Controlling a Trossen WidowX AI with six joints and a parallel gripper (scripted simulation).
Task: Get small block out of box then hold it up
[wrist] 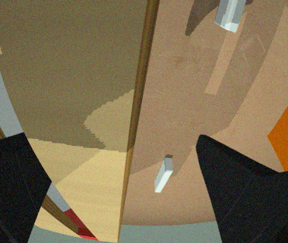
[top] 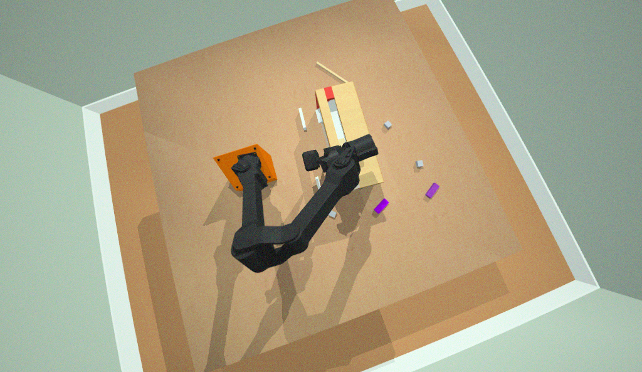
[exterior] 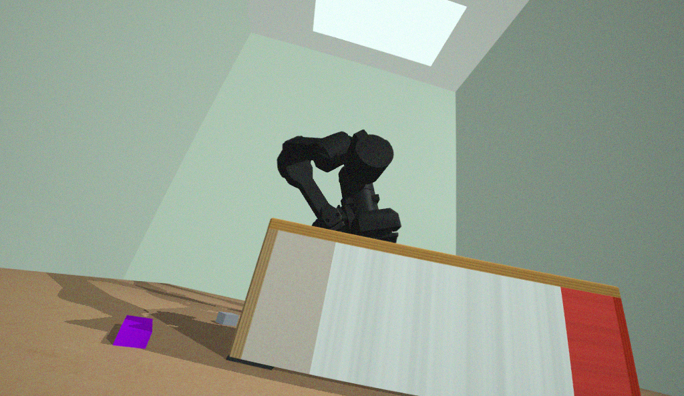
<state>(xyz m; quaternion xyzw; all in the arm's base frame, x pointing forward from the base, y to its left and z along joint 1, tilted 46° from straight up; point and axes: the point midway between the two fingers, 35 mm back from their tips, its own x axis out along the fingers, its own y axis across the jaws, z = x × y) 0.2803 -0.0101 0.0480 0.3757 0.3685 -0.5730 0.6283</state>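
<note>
My gripper tip is 50 mm short of the small tan block and 20 mm to the right of it. Round my gripper tip: thin wooden stick 370 mm to the left, 110 mm ahead, 80 mm below; long wooden box 40 mm to the left, 40 mm ahead, 30 mm below.
</note>
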